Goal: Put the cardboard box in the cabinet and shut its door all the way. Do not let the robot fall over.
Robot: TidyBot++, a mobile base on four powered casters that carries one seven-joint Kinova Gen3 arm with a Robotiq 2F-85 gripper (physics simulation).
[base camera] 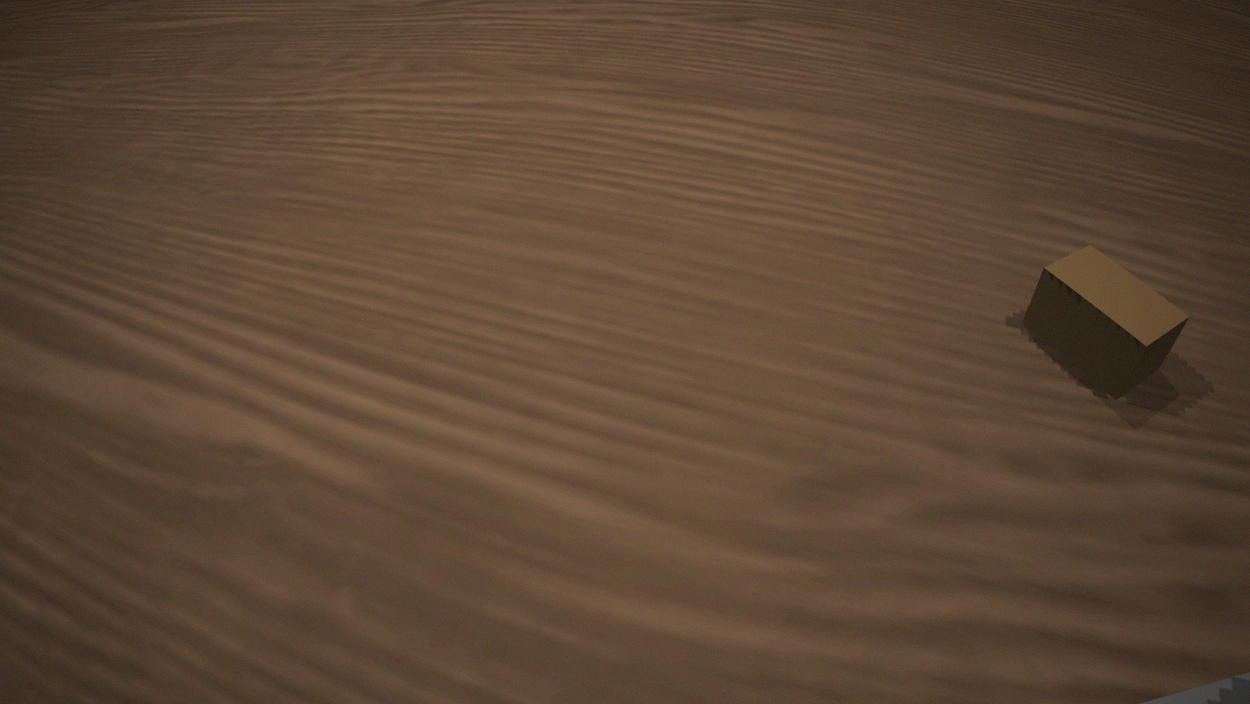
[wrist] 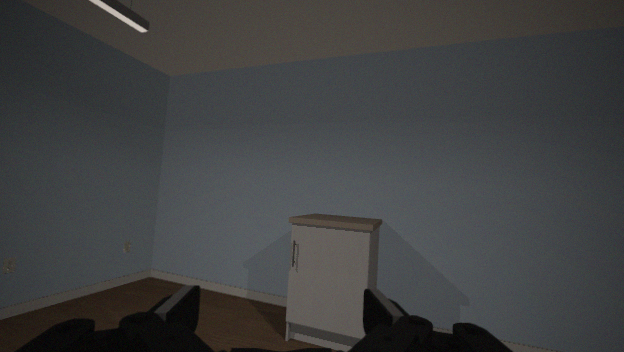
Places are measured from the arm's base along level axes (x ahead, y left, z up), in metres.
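Pixels of known places: gripper, between the fingertips: [wrist: 283, 306].
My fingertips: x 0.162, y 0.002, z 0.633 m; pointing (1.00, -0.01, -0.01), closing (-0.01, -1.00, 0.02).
Observation:
Ahead of a thing's pixels: the offset from my fingertips to its middle. "pt": to the spot under its first point. Level surfaces: height alone.
The cardboard box @(dx +0.260, dy -0.361, dz -1.005 m) [base camera: 1116, 295] sits on the wooden floor at the right of the base camera view. It does not show in the wrist view. The white cabinet [wrist: 327, 280] with a tan top stands against the far wall, right of centre in the wrist view. Its front door appears shut, with a bar handle @(pt dx +1.932, dy -0.095, dz -0.391 m) [wrist: 294, 254] near the upper left edge of the front. My gripper [wrist: 283, 306] is open and empty, raised and facing toward the cabinet, well away from it. The gripper does not show in the base camera view.
Blue-grey walls [wrist: 400, 135] meet in a corner left of the cabinet, with a pale baseboard along the floor @(dz -1.030 m) [wrist: 230, 320]. Two outlets are on the left wall. A ceiling light [wrist: 122, 16] hangs at the upper left. A grey edge shows at the base camera view's bottom right corner.

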